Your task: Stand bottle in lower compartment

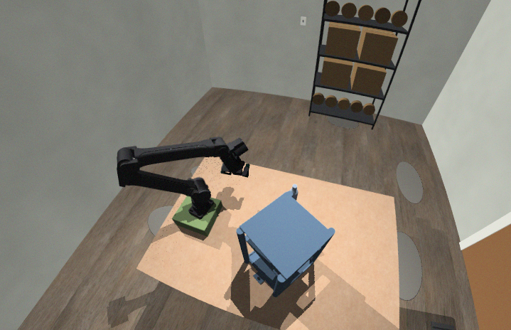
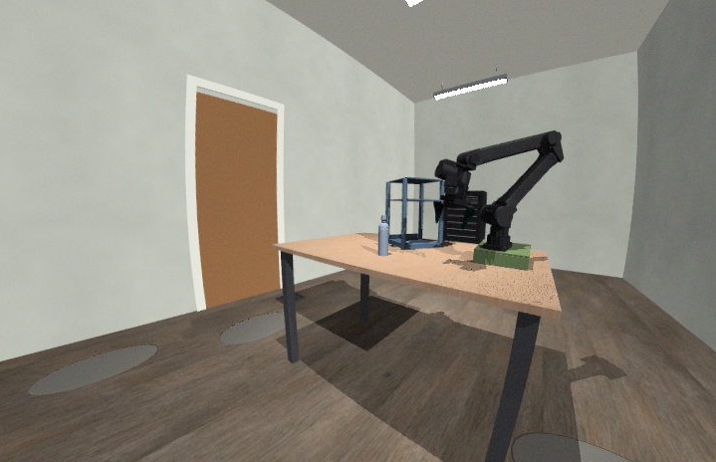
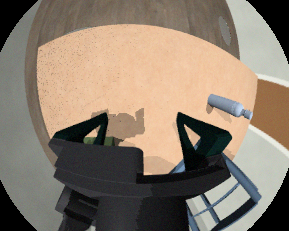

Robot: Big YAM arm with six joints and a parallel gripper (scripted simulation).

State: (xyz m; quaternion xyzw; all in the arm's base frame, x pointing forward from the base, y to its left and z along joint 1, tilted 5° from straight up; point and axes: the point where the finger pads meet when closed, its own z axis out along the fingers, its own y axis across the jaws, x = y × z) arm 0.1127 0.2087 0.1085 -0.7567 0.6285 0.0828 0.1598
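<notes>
Now: hand 29 cm short of the bottle, 4 cm to the right of it and 4 cm above it. The rest, counted from my hand: blue shelving unit: 36 cm ahead, 27 cm to the right, 2 cm above.
</notes>
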